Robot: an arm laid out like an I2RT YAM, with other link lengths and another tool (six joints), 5 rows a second.
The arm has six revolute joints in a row. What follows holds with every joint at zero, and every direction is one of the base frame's.
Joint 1 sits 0.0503 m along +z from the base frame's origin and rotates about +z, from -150 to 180 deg.
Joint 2 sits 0.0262 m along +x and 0.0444 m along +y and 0.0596 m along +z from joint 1 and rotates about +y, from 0 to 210 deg.
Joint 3 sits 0.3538 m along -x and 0.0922 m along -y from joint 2 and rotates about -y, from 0 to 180 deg.
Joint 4 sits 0.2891 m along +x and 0.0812 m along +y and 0.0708 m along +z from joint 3 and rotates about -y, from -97 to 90 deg.
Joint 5 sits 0.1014 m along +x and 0.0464 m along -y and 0.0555 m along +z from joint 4 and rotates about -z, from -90 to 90 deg.
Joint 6 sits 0.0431 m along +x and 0.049 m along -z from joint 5 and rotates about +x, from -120 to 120 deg.
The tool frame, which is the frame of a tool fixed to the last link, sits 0.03 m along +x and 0.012 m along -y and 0.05 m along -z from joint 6; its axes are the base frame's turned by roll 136.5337, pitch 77.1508 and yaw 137.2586 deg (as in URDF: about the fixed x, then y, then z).
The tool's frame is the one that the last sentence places.
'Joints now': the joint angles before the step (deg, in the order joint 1, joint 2, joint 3, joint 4, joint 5, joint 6). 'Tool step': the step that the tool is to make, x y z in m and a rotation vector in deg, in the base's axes. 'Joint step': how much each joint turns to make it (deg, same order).
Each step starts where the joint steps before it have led.
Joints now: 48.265 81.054 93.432 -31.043 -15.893 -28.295
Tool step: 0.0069 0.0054 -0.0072 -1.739 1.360 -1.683
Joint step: 0.069 1.810 1.195 -1.465 1.697 0.474
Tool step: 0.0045 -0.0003 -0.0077 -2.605 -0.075 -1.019
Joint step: -0.078 0.812 0.147 -1.543 1.539 -1.347
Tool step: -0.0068 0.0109 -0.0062 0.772 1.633 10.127
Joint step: -0.012 0.227 -0.471 -0.604 -9.986 -2.591
